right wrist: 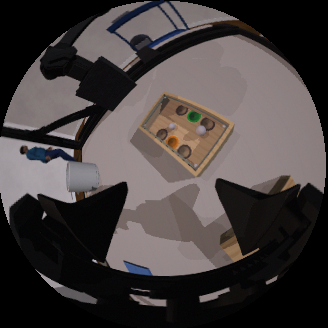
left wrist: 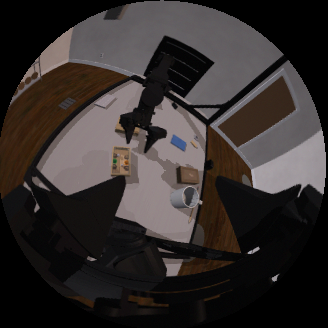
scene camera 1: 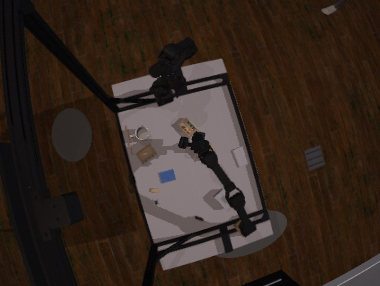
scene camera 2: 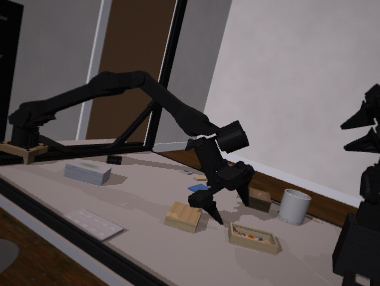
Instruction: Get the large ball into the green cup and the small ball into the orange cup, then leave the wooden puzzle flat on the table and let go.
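Places are measured from the left arm's base along level axes (x ahead, y left, z up), in metres.
Pixels of known places: left gripper, fingertip midpoint: (left wrist: pixel 171 180) (scene camera 1: pixel 170 101) (scene camera 2: pixel 342 137); right gripper, fingertip midpoint: (right wrist: pixel 172 185) (left wrist: pixel 135 147) (scene camera 1: pixel 187 138) (scene camera 2: pixel 234 215); left arm's base, link origin: (right wrist: pixel 87 72) (left wrist: pixel 122 242) (scene camera 2: pixel 372 225); right arm's base, link origin: (scene camera 1: pixel 244 226) (scene camera 2: pixel 23 144).
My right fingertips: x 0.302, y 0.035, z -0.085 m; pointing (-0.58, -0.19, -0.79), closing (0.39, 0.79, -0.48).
Ahead of a thing's pixels: the offset from my right fingertips to its top centre. "*": to the spot under its first point.
The wooden puzzle @(0.061 m back, 0.034 m left, 0.014 m down) (scene camera 1: pixel 188 127) (scene camera 2: pixel 252 243) (left wrist: pixel 121 149) (right wrist: pixel 215 150) is a shallow tray lying flat on the table. In the right wrist view, the green cup @(* 0.055 m back, 0.055 m left, 0.016 m down) (right wrist: pixel 194 116) is on its upper side and the orange cup @(* 0.044 m back, 0.016 m left, 0.016 m down) (right wrist: pixel 172 142) on its lower side, with several brown cups. The large ball @(0.042 m back, 0.052 m left, 0.020 m down) (right wrist: pixel 201 130) lies outside the green cup, below and right of it. The small ball @(0.072 m back, 0.024 m left, 0.023 m down) (right wrist: pixel 172 126) lies above the orange cup. My right gripper (scene camera 2: pixel 234 215) (left wrist: pixel 135 147) (right wrist: pixel 172 185) is open and empty, above the table beside the puzzle. My left gripper (scene camera 2: pixel 345 135) (left wrist: pixel 171 180) is open and empty, raised away from it.
A wooden block (scene camera 2: pixel 183 216) (left wrist: pixel 127 127) is near the right gripper. A grey mug @(* 0.140 m back, 0.234 m right, 0.028 m down) (scene camera 1: pixel 142 132) (scene camera 2: pixel 295 206) and brown box @(0.013 m back, 0.260 m right, 0.001 m down) (scene camera 1: pixel 146 153) (left wrist: pixel 188 175) stand near the table edge. A blue item @(0.161 m ahead, 0.193 m right, 0.031 m down) (scene camera 1: pixel 167 176), a white slab @(0.230 m ahead, 0.273 m left, 0.029 m down) (scene camera 2: pixel 95 224) and a grey box @(0.425 m ahead, 0.066 m left, 0.000 m up) (scene camera 2: pixel 87 172) lie farther off.
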